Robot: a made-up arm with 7 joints. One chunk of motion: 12 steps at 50 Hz.
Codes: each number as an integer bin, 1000 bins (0 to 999) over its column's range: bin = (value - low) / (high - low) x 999, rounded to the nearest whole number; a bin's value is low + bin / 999 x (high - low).
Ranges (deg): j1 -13..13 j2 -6..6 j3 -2..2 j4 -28..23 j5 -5..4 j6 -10..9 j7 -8..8
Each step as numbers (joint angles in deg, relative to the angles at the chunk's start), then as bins.
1 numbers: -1.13 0.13 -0.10 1.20 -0.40 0.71 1.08
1 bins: 456 510 475 572 511 563 567
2 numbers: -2.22 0.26 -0.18 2.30 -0.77 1.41 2.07
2 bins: 414 521 455 594 470 600 629
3 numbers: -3.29 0.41 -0.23 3.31 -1.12 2.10 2.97
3 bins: 373 534 442 613 431 636 685
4 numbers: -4.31 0.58 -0.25 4.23 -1.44 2.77 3.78
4 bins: 334 548 437 631 395 671 736
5 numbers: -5.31 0.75 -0.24 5.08 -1.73 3.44 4.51
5 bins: 295 562 440 648 363 707 781
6 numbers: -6.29 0.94 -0.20 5.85 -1.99 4.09 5.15
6 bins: 258 578 450 663 334 741 821
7 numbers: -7.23 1.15 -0.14 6.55 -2.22 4.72 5.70
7 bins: 222 595 465 677 309 774 855
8 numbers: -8.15 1.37 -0.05 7.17 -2.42 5.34 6.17
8 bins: 186 614 487 689 286 807 885
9 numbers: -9.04 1.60 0.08 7.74 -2.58 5.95 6.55
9 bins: 152 633 519 700 269 839 908
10 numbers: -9.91 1.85 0.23 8.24 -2.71 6.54 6.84
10 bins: 119 654 557 710 254 870 927
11 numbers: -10.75 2.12 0.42 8.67 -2.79 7.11 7.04
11 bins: 86 676 604 718 245 900 939
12 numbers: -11.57 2.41 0.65 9.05 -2.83 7.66 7.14
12 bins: 55 700 662 726 241 929 945
